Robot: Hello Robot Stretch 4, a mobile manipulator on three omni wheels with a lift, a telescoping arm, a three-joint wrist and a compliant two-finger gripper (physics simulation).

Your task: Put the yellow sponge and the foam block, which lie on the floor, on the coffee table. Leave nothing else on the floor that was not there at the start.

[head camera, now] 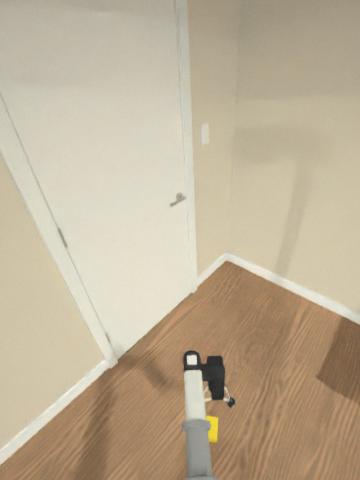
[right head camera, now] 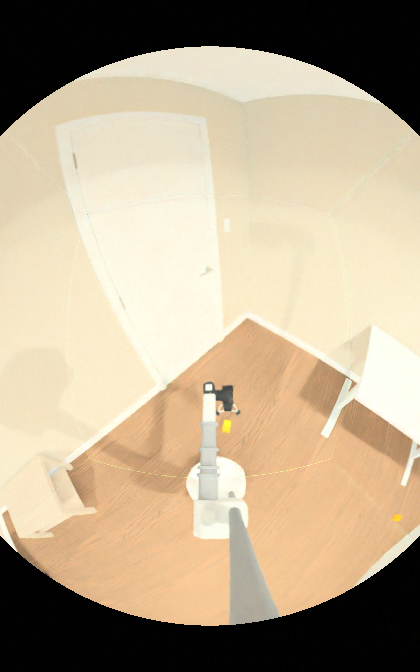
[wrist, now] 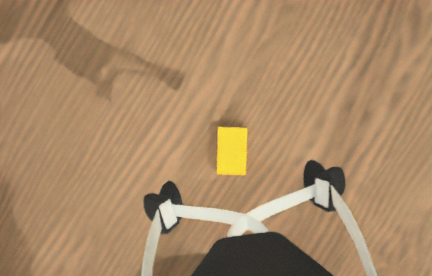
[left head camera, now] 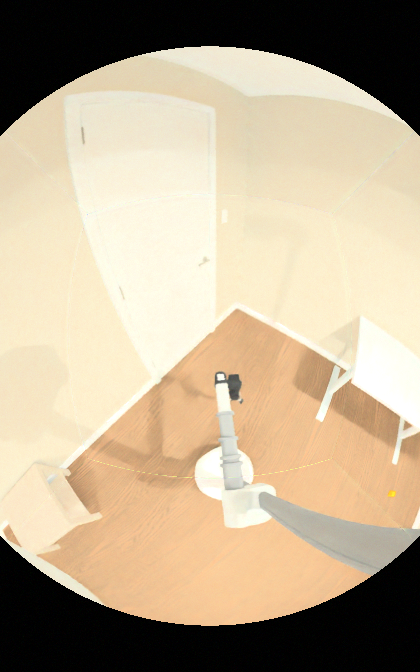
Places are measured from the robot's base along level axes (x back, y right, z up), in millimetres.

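Pixels of known places: gripper, fingertip midpoint: [head camera: 215, 404] [wrist: 241, 187].
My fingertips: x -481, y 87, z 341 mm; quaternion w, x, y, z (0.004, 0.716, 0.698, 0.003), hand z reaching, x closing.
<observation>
Behind a point stands the place of what it marks.
A yellow block [head camera: 213, 429] {x -472, y 86, z 18 mm} [right head camera: 227, 426] [wrist: 232, 151] {x -480, y 79, z 18 mm}, by its colour the sponge, lies flat on the floor. In the left head view it does not show. My gripper [head camera: 218, 400] {x -481, y 87, z 341 mm} [left head camera: 235, 400] [right head camera: 228, 412] [wrist: 241, 187] {x -481, y 87, z 341 mm} is open and empty above the floor. In the wrist view the block lies ahead of the fingertips, between their lines and a little left of the middle. A small orange-yellow piece [left head camera: 392, 494] [right head camera: 397, 518], perhaps the foam block, lies on the floor far right. A low light-wood table [left head camera: 37, 505] [right head camera: 30, 495], apparently the coffee table, stands at lower left.
A white table [left head camera: 390, 375] [right head camera: 392, 385] with slanted legs stands along the right wall. A closed white door [head camera: 125, 200] {x -1133, y -267, z 1024 mm} [left head camera: 150, 225] [right head camera: 150, 225] is beyond the gripper, left of the room corner. My white base [left head camera: 205, 475] [right head camera: 192, 482] is below the arm.
</observation>
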